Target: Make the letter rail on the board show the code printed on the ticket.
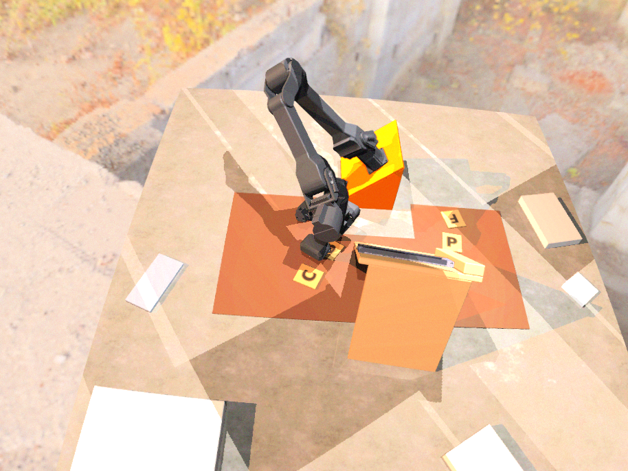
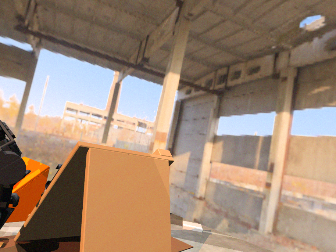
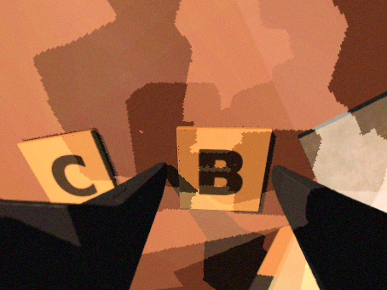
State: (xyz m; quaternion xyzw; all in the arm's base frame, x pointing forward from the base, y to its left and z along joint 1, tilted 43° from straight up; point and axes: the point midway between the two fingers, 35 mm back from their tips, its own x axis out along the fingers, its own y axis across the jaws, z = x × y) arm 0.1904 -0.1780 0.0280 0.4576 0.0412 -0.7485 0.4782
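Now: gripper tip 120 mm to the right of the orange mat. Also, from my gripper tip: white ticket: 100 mm ahead, 120 mm to the left, 110 mm above; then grey slab: 70 mm ahead, 440 mm to the right.
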